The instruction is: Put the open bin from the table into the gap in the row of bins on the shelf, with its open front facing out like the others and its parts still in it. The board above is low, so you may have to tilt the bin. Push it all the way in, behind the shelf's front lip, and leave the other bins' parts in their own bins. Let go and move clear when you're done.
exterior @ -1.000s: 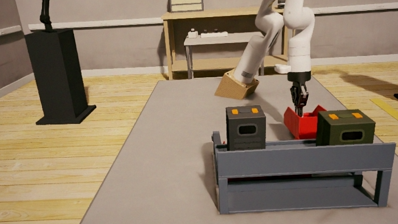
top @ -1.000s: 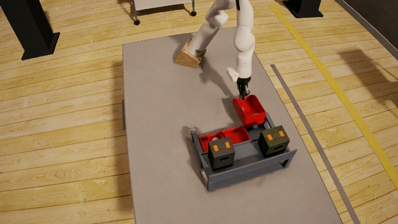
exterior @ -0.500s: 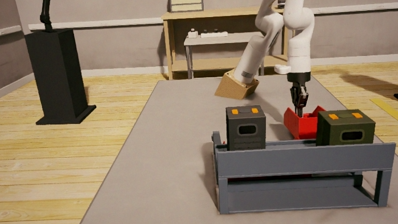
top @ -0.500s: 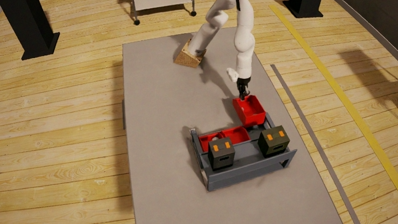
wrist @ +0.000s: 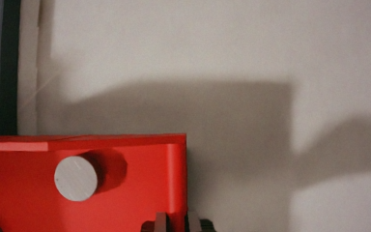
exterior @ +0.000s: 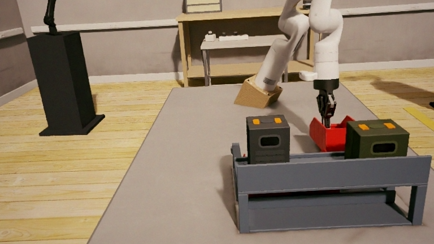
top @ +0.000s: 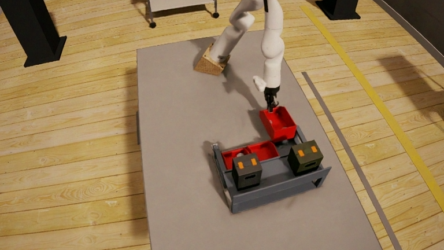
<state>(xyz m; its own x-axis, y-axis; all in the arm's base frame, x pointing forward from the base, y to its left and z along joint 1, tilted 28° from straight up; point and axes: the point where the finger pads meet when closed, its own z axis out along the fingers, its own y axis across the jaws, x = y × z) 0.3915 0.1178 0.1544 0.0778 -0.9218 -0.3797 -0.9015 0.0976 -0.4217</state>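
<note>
Now: the grey round part 6 cm ahead of my hand, 3 cm below it and 2 cm to the right of it. From my hand the other things lie so: dark grey box: 34 cm ahead, 20 cm to the right, 9 cm above; green box: 33 cm ahead, 8 cm above, 3 cm to the left; grey shelf: 27 cm ahead, 9 cm to the right.
</note>
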